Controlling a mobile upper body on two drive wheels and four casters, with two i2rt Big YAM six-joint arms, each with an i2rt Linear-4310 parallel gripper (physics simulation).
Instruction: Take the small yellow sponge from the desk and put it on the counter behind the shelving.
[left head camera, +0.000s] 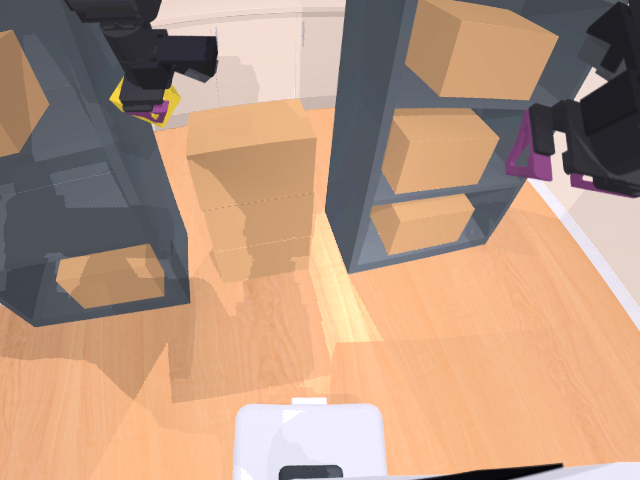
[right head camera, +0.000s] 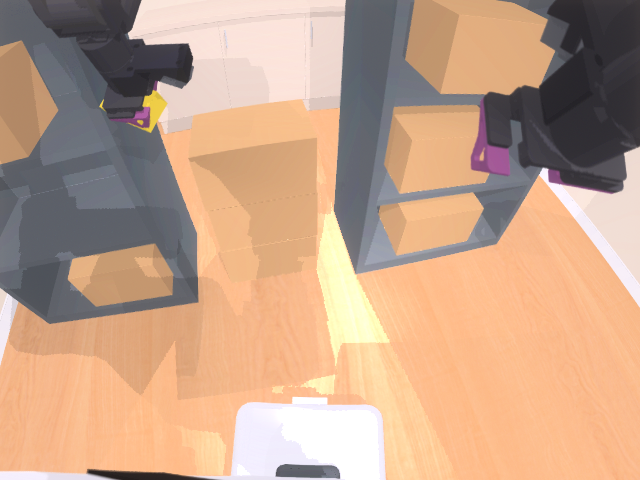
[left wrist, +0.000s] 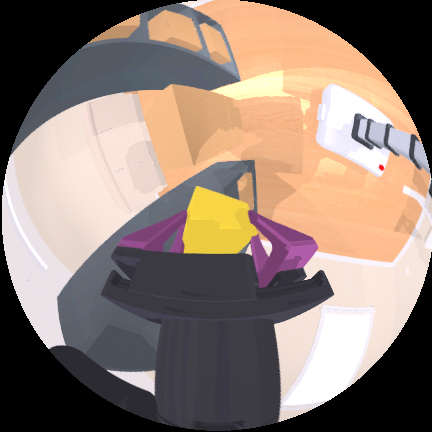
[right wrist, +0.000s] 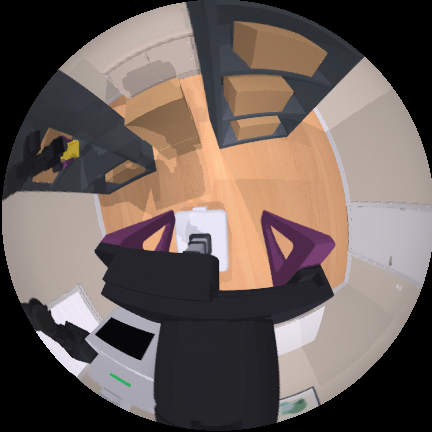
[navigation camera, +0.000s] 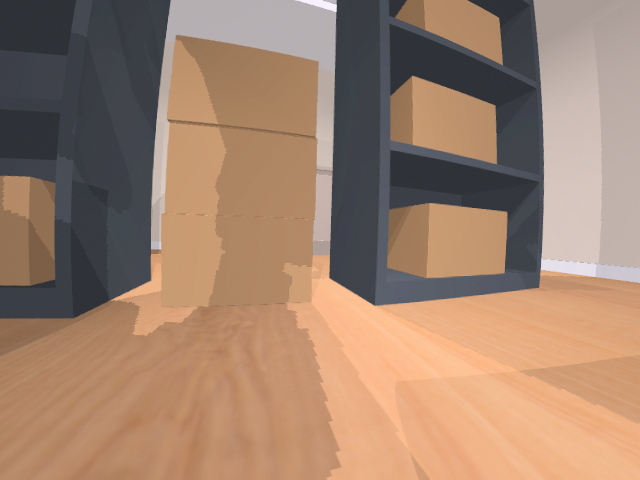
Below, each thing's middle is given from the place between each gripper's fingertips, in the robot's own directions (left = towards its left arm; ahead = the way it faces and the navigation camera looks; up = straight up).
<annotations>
I see the small yellow sponge (left wrist: 215, 223) 10 mm ahead of my left hand, 30 mm to the left of it and 10 mm above it.
Now: the small yellow sponge 540 mm to the left of my right hand, 250 mm ahead of it and 70 mm below it.
</annotations>
